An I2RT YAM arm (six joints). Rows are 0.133 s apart.
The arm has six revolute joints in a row. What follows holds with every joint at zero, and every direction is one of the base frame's.
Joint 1 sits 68 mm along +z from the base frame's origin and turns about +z.
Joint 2 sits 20 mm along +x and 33.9 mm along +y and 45.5 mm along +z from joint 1 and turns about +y.
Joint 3 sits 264 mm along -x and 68.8 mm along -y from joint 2 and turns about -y.
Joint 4 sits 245 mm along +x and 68.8 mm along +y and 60 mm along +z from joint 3 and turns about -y.
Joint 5 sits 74 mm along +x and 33.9 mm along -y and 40.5 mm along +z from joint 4 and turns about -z.
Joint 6 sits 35.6 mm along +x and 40.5 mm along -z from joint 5 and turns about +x.
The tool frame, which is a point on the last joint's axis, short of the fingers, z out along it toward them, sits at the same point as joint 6; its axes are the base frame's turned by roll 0, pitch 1.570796 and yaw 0 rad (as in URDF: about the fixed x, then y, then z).
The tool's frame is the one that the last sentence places.
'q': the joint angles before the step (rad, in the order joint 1, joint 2, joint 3, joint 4, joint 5, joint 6). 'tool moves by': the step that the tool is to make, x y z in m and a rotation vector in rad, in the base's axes. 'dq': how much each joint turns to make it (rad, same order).
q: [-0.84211 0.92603 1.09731 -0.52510 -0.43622 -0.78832]
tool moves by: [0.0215 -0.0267 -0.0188 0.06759 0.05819 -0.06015]
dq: [0.00028 0.11985 0.00059 0.04073 0.05519 0.02683]
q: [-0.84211 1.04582 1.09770 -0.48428 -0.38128 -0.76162]
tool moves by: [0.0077 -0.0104 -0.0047 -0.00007 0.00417 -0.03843]
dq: [0.00012 0.04144 0.00021 0.04354 0.03634 0.01417]
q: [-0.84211 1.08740 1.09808 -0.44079 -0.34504 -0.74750]
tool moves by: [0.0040 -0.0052 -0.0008 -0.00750 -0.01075 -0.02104]
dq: [0.00058 0.01901 0.00002 0.03580 0.01849 0.01229]
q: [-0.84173 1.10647 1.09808 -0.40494 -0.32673 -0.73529]
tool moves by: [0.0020 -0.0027 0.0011 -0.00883 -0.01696 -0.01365]
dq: [0.00013 0.00793 0.00002 0.02966 0.01003 0.01225]
